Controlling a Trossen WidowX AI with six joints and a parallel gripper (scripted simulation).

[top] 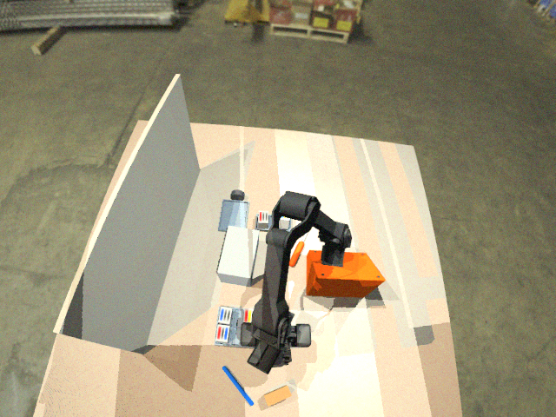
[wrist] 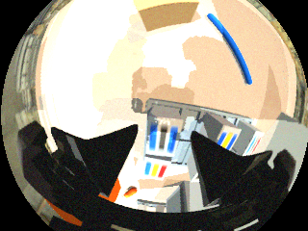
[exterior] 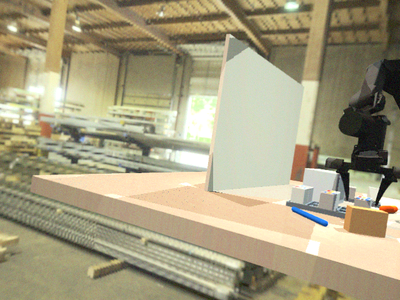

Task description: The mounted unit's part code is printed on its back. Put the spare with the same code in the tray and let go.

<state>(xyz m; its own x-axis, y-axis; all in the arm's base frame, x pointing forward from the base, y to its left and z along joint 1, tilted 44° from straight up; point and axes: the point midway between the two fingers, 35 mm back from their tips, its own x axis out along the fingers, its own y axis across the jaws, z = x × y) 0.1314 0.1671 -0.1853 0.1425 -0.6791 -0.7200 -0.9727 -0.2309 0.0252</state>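
Right now the light blue tray is 39 cm to the right of my gripper tip, 22 cm ahead of it and 4 cm below it. From my gripper tip the other things lie so: dark spare rack: 8 cm ahead, 4 cm below, 2 cm to the right; tan block: 15 cm to the left, 4 cm behind, 2 cm below; blue pen: 15 cm to the left, 7 cm ahead, 4 cm below.
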